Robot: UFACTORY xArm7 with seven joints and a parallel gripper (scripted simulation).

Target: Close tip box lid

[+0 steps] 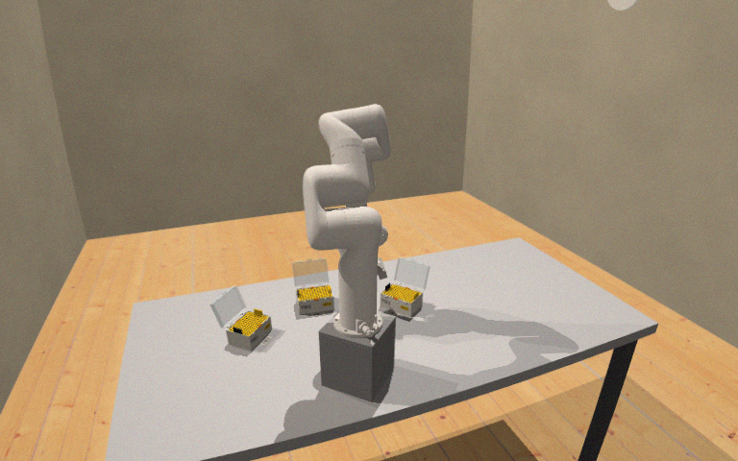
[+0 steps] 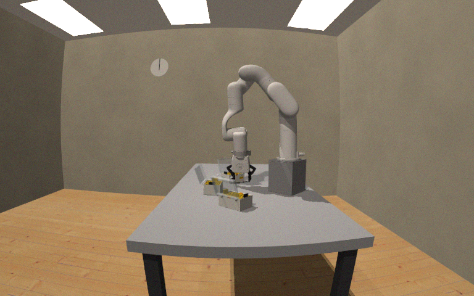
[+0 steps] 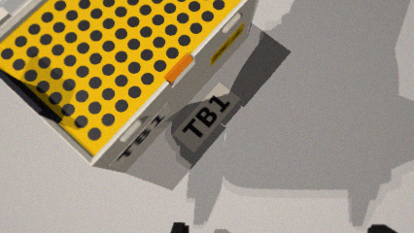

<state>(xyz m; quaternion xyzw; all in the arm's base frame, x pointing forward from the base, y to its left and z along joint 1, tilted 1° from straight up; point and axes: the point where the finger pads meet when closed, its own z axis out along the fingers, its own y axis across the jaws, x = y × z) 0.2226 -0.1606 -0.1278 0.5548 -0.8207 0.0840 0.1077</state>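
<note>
The clear lid lies 19 cm to the right of my hand, 6 cm ahead of it and 6 cm above it. Round my hand: tip box (15 cm to the right, 4 cm ahead, 2 cm above); TB1 label (9 cm to the right, 4 cm below).
</note>
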